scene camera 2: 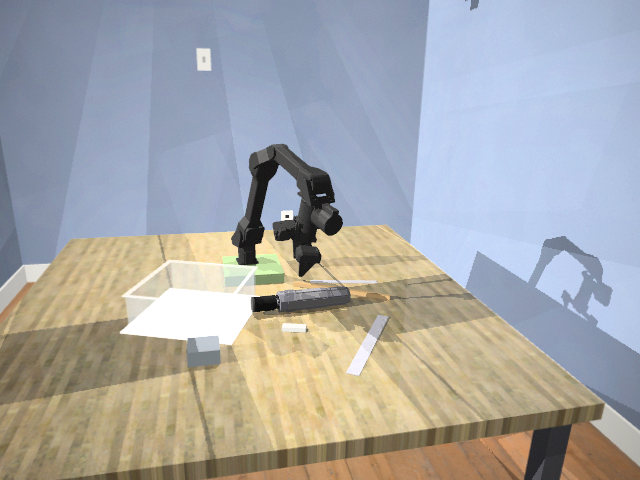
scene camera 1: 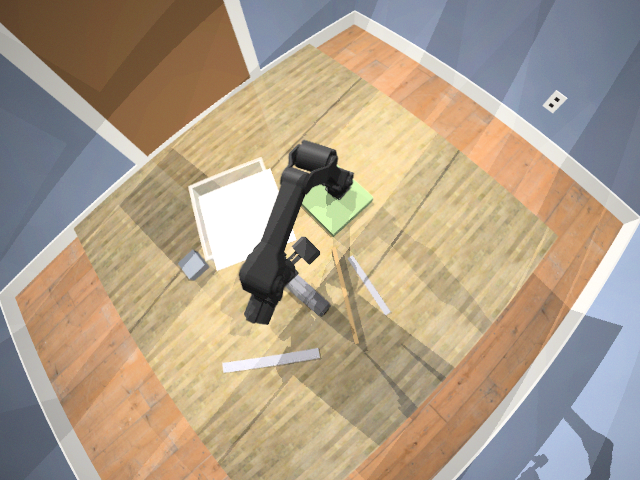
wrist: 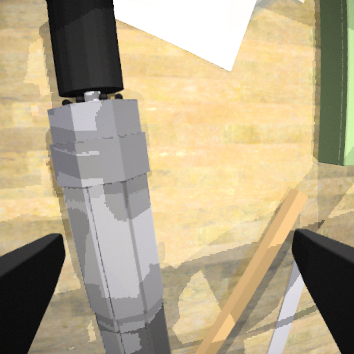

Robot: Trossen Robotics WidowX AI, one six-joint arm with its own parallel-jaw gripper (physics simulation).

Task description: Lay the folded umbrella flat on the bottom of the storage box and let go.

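Pixels of known places: gripper, fingertip midpoint: point(scene camera 2: 297, 267) point(wrist: 179, 243); arm's base, link origin: point(scene camera 2: 247, 261) point(scene camera 1: 338, 188).
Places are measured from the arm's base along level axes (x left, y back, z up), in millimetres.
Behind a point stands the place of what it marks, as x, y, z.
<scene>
The folded umbrella point(scene camera 1: 308, 294) {154, -325, 20} point(scene camera 2: 313, 298) {112, -351, 5} point(wrist: 115, 225) {91, -324, 21}, grey with a black handle, lies on the table beside the storage box. The box point(scene camera 1: 227, 178) {-304, -214, 35} point(scene camera 2: 136, 310) {-343, -332, 26} has pale, see-through walls; a flat white panel overlaps it and hides most of its bottom. My gripper point(scene camera 2: 303, 272) {83, -299, 81} point(wrist: 179, 243) {83, -299, 81} is open and empty, above the table near the umbrella. In the wrist view the umbrella's grey body shows between the two fingers, closer to the left one, with the handle toward the top. In scene camera 1 the arm hides the fingertips and the umbrella's handle.
The white panel point(scene camera 1: 237, 222) {-196, -300, -29} point(scene camera 2: 196, 312) point(wrist: 200, 30) {-29, -240, -25} reaches near the handle. A green base point(scene camera 1: 333, 222) {65, -103, 0} point(scene camera 2: 268, 266) {56, -66, 0} carries the arm. A wooden stick point(scene camera 1: 346, 299) {247, -263, -21} point(wrist: 255, 275) {180, -215, -21}, white strips point(scene camera 1: 369, 285) {274, -184, -31} point(scene camera 1: 271, 360) {192, -548, -31}, a grey block point(scene camera 1: 193, 265) {-192, -500, 3} point(scene camera 2: 203, 352) {-207, -536, 0} and a small white block point(scene camera 2: 294, 327) {29, -447, -21} lie around.
</scene>
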